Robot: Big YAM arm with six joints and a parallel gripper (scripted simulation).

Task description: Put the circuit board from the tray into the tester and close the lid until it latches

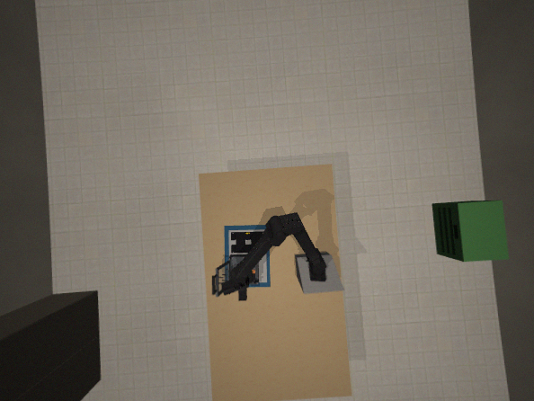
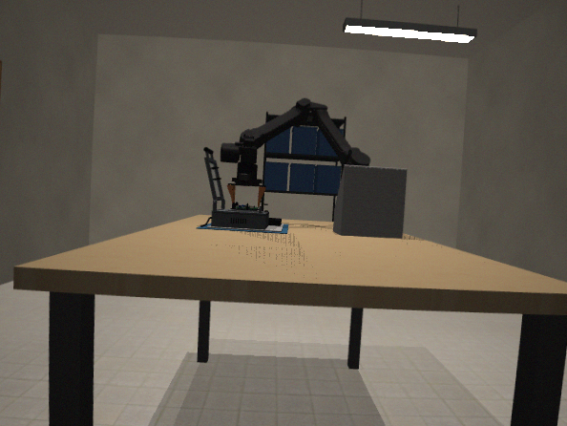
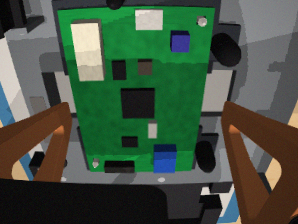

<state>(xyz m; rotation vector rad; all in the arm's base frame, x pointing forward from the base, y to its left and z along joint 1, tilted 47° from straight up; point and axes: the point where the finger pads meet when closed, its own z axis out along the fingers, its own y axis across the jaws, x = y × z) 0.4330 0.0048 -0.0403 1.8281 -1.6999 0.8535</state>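
The green circuit board is 1 cm below my hand. From my hand the other things lie so: black latch hook: 7 cm behind, 6 cm to the left; dark pin plate: 1 cm to the left, 1 cm below; tester lid: 12 cm ahead, 10 cm above.
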